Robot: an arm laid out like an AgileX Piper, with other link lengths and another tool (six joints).
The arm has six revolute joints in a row. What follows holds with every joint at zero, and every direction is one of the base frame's. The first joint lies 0.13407 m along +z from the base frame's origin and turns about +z. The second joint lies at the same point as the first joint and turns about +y. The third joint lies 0.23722 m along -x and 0.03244 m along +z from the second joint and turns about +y. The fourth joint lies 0.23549 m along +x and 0.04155 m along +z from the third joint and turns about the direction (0.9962, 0, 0.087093). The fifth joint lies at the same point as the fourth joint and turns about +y. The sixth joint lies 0.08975 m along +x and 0.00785 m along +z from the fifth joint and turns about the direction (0.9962, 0, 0.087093). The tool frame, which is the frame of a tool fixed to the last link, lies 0.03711 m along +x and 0.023 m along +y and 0.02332 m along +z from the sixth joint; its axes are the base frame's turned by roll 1.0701, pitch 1.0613 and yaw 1.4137 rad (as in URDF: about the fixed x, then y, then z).
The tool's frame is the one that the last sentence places.
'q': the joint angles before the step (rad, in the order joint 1, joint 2, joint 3, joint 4, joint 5, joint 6). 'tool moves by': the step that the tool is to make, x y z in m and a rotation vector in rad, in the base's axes. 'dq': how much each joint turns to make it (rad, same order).
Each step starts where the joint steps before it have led.
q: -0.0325 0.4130 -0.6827 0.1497 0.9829 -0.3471
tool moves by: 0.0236 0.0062 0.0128 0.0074 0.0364 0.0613
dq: 0.0008 0.1588 -0.0935 0.0657 -0.0182 -0.0721
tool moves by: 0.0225 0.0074 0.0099 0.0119 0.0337 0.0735
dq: -0.0005 0.1439 -0.0916 0.0791 -0.0003 -0.0863
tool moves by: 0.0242 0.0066 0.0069 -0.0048 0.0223 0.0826
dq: -0.0004 0.1423 -0.0932 0.0723 0.0012 -0.1054
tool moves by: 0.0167 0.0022 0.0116 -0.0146 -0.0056 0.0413
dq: 0.0004 0.0929 -0.0963 0.0215 0.0133 -0.0494
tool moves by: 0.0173 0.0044 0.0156 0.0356 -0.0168 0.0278
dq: 0.0000 0.0871 -0.0992 0.0541 0.0048 -0.0238
